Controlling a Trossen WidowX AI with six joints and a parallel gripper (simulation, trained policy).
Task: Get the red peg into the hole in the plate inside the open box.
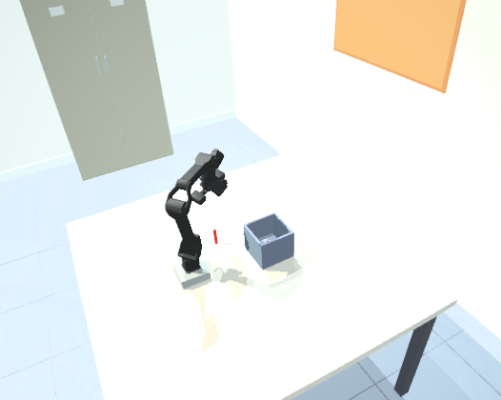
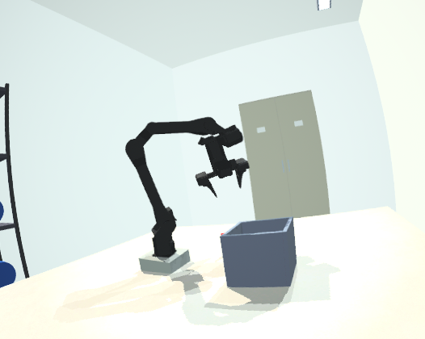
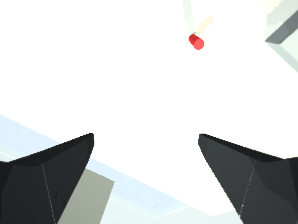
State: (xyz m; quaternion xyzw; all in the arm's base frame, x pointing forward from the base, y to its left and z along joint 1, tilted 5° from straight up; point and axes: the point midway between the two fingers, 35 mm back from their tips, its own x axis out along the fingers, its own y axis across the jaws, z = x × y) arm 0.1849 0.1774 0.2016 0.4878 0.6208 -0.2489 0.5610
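Right now the red peg is 170 mm below my gripper tip, 70 mm to the right of it and 20 mm behind it. Also, from my gripper tip: plate: 270 mm to the right, 170 mm below, 140 mm ahead.
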